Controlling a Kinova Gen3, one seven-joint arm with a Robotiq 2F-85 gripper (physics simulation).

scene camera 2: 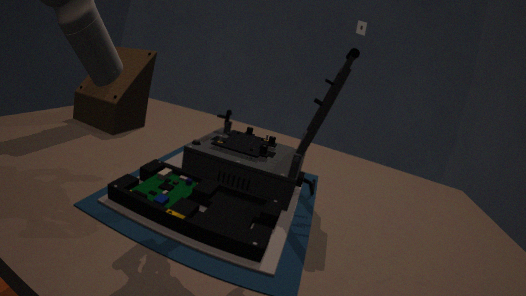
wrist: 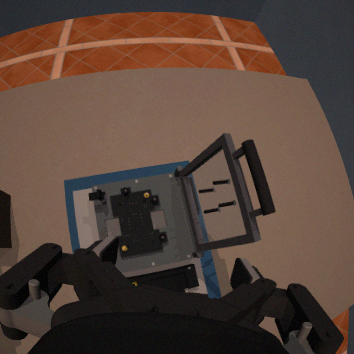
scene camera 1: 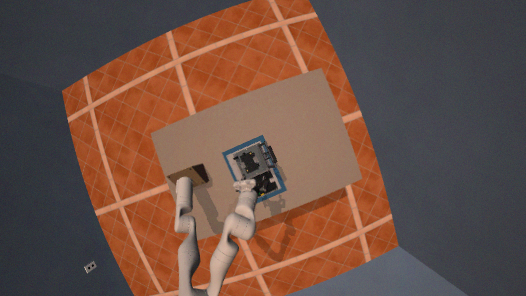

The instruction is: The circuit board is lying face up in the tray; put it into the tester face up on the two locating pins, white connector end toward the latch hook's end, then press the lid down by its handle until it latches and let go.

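Frame: origin at the arm's base, x left, y back, z up, level; metres.
Seen in the pictures: gripper, between the fingertips: (wrist: 175, 261) (scene camera 1: 254, 177); arm's base, origin of its link: (scene camera 2: 108, 73) (scene camera 1: 185, 181).
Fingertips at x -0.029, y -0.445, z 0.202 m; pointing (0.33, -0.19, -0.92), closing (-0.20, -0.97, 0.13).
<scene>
Offsets run from my fingertips to a thing's top centre. "spot": to the spot under its first point. Level surfaces: height alone.
The green circuit board {dy +0.057, dx -0.119, dz -0.305 m} (scene camera 2: 172, 192) lies face up in the left part of the black tray (scene camera 2: 220, 236) (wrist: 172, 281); its white connector {dy +0.086, dx -0.088, dz -0.305 m} (scene camera 2: 164, 173) is at the end away from the camera. In the wrist view the board is hidden. The grey tester {spot: dy -0.029, dx +0.032, dz -0.273 m} (scene camera 1: 259, 164) (scene camera 2: 235, 170) (wrist: 172, 236) stands beside the tray, its board seat bare, with two gold locating pins {dy +0.012, dx +0.113, dz -0.263 m} (wrist: 146, 195) visible. The lid (scene camera 2: 325, 106) (wrist: 243, 192) is raised, handle {spot: dy -0.122, dx +0.042, dz -0.066 m} (scene camera 2: 354, 53) (wrist: 259, 177) outward. The latch hook {dy +0.106, dx +0.103, dz -0.225 m} (scene camera 2: 227, 118) (wrist: 97, 195) is on the opposite side. My gripper (scene camera 1: 245, 185) (wrist: 175, 261) is open and empty, high above the tray area.
A blue mat {dz -0.330 m} (scene camera 1: 257, 139) (scene camera 2: 90, 202) (wrist: 70, 212) lies under the tester and tray on the beige table {dz -0.332 m} (scene camera 1: 295, 105) (scene camera 2: 400, 225) (wrist: 125, 120). A brown wedge block (scene camera 1: 200, 172) (scene camera 2: 134, 97) (wrist: 4, 220) stands to the left, carrying the arm's base.
</scene>
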